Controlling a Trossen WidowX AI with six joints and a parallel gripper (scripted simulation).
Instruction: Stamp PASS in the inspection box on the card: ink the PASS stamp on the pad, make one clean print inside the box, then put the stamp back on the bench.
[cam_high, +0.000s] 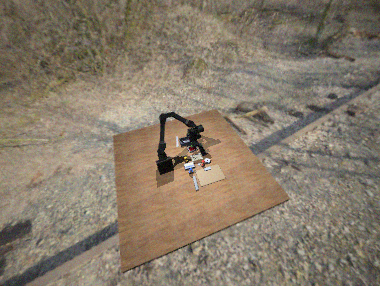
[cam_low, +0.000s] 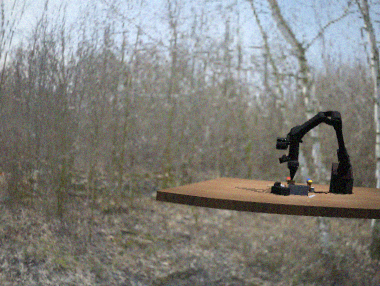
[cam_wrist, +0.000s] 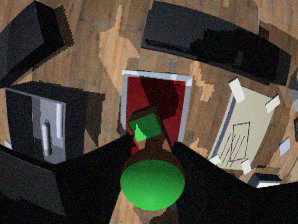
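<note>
Right now the red ink pad is 6 cm below my gripper tip. The rest, counted from my gripper tip: card: 1 cm ahead, 11 cm to the right, 7 cm below; long black block: 8 cm ahead, 4 cm to the right, 5 cm below; green-knobbed stamp: right at my gripper tip.
</note>
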